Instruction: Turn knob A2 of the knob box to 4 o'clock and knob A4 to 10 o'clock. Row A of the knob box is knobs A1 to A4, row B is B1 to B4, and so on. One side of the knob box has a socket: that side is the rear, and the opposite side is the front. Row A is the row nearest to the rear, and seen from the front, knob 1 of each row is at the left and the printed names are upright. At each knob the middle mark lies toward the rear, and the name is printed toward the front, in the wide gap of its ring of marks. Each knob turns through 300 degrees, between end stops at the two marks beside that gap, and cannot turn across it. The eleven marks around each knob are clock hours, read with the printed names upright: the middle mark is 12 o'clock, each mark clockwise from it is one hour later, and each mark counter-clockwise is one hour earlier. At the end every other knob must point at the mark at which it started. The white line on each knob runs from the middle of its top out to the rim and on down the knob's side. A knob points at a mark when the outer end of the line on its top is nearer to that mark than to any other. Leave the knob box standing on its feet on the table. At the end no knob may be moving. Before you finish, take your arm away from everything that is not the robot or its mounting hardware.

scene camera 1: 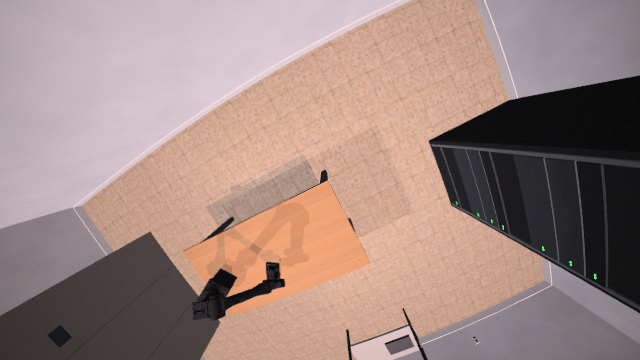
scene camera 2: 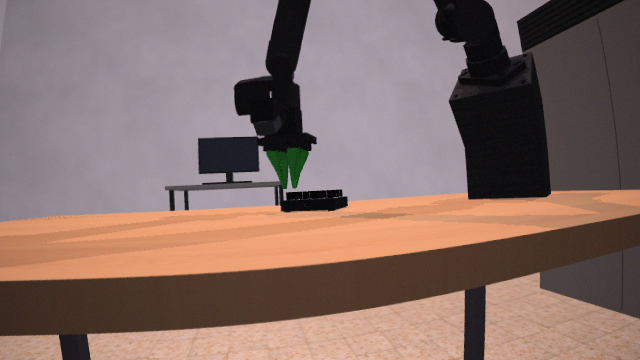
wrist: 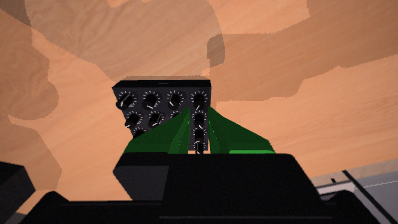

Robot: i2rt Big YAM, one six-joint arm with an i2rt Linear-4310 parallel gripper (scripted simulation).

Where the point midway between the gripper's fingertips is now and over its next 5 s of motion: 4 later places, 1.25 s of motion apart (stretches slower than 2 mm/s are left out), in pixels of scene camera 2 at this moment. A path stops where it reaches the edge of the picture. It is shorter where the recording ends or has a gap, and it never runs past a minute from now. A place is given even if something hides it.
My gripper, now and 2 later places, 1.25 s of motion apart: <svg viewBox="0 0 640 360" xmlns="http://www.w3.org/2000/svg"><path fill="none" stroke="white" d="M289 188L290 195L289 174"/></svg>
